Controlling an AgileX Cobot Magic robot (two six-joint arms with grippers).
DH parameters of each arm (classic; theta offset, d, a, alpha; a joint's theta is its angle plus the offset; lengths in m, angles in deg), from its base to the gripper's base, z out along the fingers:
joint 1: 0 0.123 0 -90
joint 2: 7.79 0 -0.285 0
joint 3: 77.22 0 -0.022 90
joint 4: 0 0.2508 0 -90
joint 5: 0 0 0.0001 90
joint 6: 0 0.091 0 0
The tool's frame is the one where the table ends.
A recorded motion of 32 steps. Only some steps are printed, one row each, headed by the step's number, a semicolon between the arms.
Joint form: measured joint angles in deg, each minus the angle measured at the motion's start. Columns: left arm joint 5, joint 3, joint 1, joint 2, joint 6, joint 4; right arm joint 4, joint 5, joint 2, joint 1, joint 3, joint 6.
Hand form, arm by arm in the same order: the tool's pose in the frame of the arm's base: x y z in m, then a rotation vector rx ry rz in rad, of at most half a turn. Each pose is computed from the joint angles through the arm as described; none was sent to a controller.
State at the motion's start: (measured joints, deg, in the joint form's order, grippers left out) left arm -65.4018 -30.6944 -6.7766 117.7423 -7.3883 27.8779; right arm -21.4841 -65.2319 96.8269 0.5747 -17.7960 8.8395
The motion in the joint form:
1: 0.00 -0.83 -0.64 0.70 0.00 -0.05; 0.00 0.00 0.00 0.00 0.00 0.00
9: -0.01 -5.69 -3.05 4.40 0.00 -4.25; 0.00 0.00 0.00 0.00 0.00 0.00
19: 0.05 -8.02 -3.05 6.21 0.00 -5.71; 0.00 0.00 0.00 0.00 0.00 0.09
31: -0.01 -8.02 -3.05 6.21 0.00 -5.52; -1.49 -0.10 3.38 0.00 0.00 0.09
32: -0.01 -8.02 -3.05 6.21 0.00 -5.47; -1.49 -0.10 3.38 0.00 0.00 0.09
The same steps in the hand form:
1: 0.2957 -0.0774 0.0803 0.4976 1.8327 -0.4458; 0.2461 0.0327 0.1481 -0.2638 1.7314 0.2974
9: 0.3153 -0.0883 0.0722 0.4623 1.8159 -0.4318; 0.2461 0.0327 0.1481 -0.2638 1.7314 0.2974
19: 0.3256 -0.0880 0.0677 0.4365 1.8112 -0.4168; 0.2461 0.0327 0.1481 -0.2624 1.7317 0.2985
31: 0.3254 -0.0883 0.0678 0.4397 1.8098 -0.4188; 0.2464 0.0347 0.1335 -0.2830 1.7872 0.3218
32: 0.3254 -0.0884 0.0677 0.4406 1.8097 -0.4193; 0.2464 0.0347 0.1335 -0.2830 1.7872 0.3218

